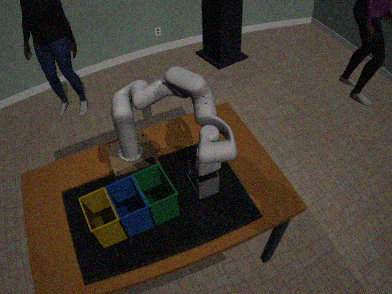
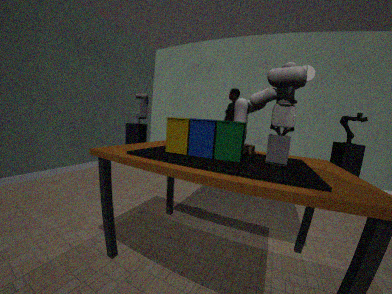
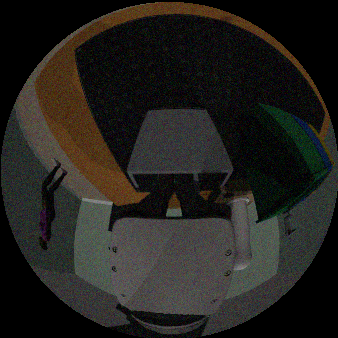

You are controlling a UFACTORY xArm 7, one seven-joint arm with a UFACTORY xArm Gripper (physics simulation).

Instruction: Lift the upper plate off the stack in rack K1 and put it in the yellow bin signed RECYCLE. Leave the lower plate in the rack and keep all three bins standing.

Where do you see a yellow bin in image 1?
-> At 98, 210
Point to a blue bin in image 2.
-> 202, 139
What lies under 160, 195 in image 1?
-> A green bin.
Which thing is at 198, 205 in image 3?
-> My gripper.
